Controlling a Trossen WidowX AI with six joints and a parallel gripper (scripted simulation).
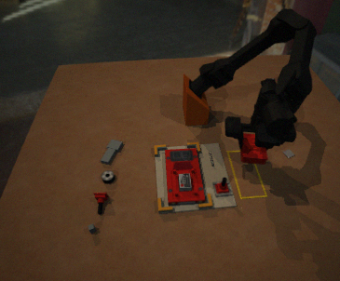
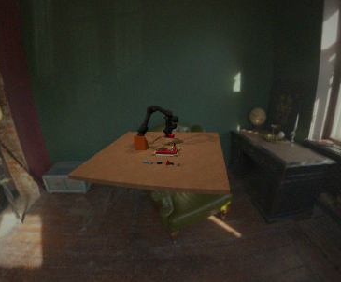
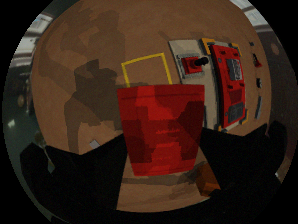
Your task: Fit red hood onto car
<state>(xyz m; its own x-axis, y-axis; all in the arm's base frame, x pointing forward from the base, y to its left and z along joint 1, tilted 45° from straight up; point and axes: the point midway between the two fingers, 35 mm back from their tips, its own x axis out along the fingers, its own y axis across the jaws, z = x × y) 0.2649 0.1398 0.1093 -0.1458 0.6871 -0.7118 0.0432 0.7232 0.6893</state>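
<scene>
Now: the grey engine block 19 cm to the right of my gripper tip, 8 cm below it and 8 cm ahead of it. Round my gripper tip: small grey tile: 16 cm to the left, 10 cm below, 8 cm behind; then wheel: 44 cm to the right, 9 cm below, 7 cm ahead; then red hood: 1 cm above.
</scene>
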